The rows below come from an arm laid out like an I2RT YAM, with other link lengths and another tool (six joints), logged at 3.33 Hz.
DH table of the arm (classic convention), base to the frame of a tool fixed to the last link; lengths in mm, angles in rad. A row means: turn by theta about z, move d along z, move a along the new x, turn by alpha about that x. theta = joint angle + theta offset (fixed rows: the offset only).
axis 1: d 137.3; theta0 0; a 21.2; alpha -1.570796
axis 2: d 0; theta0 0; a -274.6; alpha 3.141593
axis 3: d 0; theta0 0.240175; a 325.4; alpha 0
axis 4: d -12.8; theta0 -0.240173; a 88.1; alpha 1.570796
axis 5: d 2.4; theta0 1.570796; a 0; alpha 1.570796
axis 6: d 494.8; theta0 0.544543; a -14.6; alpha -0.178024
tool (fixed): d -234; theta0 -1.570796; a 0; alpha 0
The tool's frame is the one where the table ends.
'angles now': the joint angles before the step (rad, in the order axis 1, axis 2, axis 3, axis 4, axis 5, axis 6). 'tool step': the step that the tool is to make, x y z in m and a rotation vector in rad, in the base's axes. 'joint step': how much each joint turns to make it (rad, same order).
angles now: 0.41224, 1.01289, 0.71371, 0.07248, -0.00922, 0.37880
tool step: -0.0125, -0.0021, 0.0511, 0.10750, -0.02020, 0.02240
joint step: -0.01610, -0.06564, 0.05991, -0.06163, -0.05537, 0.08176
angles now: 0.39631, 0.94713, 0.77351, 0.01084, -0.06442, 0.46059
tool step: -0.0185, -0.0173, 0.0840, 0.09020, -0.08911, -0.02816
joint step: -0.00390, -0.07186, 0.09935, -0.05144, 0.01909, 0.05132
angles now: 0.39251, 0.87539, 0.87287, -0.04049, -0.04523, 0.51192
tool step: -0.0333, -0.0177, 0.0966, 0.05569, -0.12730, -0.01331
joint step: 0.00005, -0.05692, 0.13208, -0.04998, 0.01342, 0.00240
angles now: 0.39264, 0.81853, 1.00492, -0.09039, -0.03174, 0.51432
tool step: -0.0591, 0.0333, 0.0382, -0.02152, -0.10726, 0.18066
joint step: 0.01340, -0.10178, -0.00642, -0.00919, -0.17415, -0.03794
